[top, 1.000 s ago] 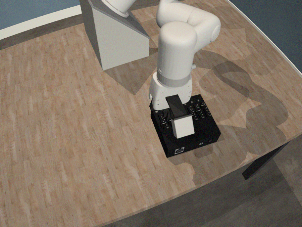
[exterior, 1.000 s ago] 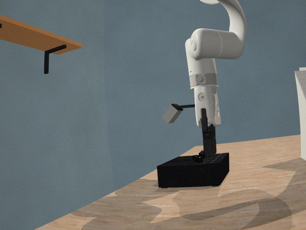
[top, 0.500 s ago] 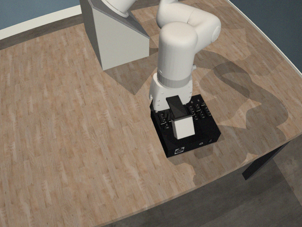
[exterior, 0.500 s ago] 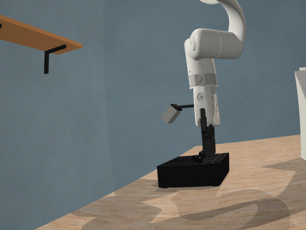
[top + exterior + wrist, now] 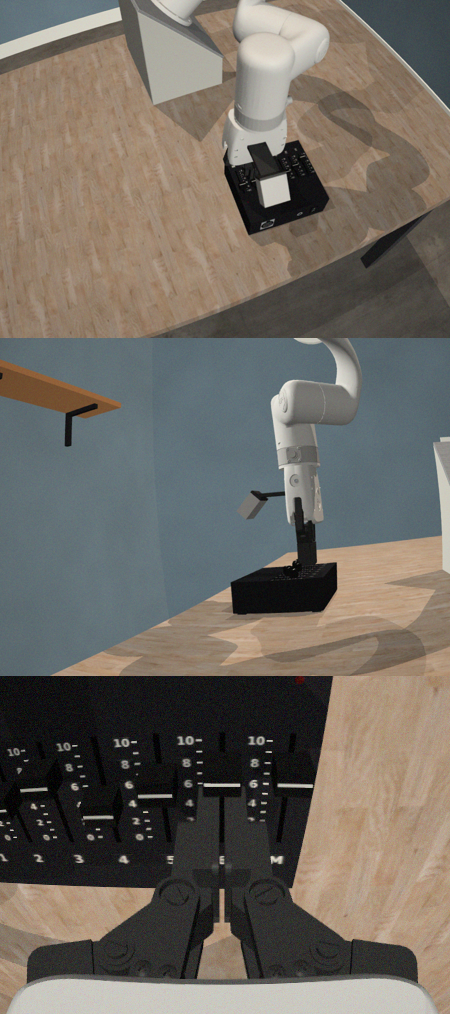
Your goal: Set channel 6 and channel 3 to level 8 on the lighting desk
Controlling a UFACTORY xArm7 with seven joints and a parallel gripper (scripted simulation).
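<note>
Right now my hand is 20 mm short of the channel 6 fader cap and 10 mm above it. The rest, counted from my hand: channel 3 fader cap: 70 mm to the left, 20 mm ahead, 10 mm below; then master fader cap: 20 mm to the right, 20 mm ahead, 10 mm below; then channel 5 fader cap: 20 mm to the left, 20 mm ahead, 10 mm below.
</note>
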